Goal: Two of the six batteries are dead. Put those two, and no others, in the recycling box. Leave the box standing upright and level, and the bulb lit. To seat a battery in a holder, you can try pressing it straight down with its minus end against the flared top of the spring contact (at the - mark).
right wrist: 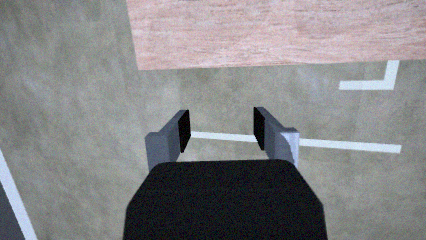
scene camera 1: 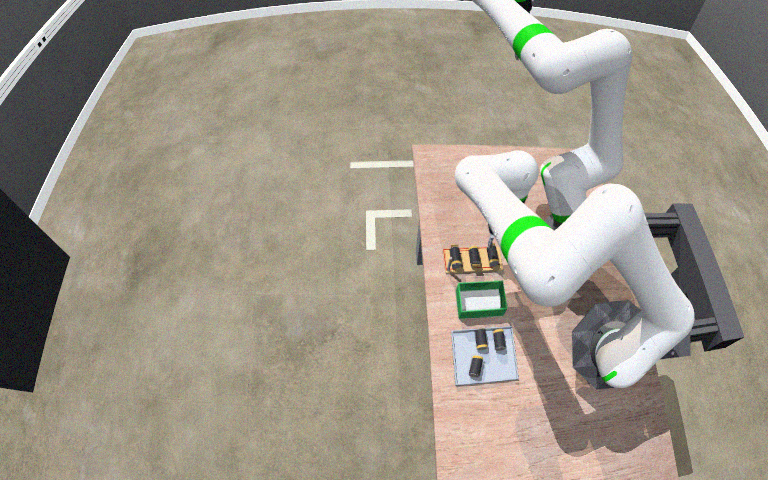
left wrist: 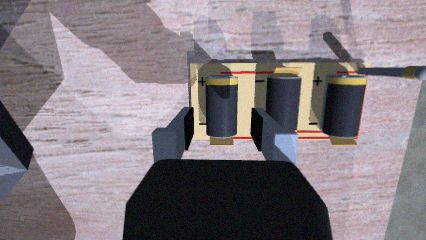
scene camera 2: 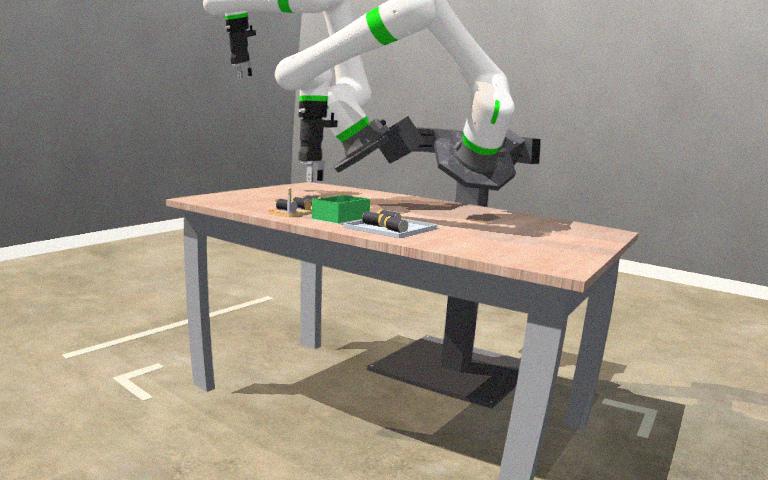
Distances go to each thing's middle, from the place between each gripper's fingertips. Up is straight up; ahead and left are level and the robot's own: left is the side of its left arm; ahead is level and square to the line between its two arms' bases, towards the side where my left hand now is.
Now: left hand (scene camera 2: 315, 181) 10 cm short of the grey tray (scene camera 1: 497, 366), 33 cm to the right of it and 11 cm above it. From my left hand the other things lie so: green recycling box (scene camera 2: 336, 213) (8 cm ahead, 15 cm to the left, 9 cm below).
The green recycling box is 280 mm ahead of my right hand, 680 mm to the left of it and 470 mm below it. Also, from my right hand: grey tray: 300 mm ahead, 860 mm to the left, 480 mm below.
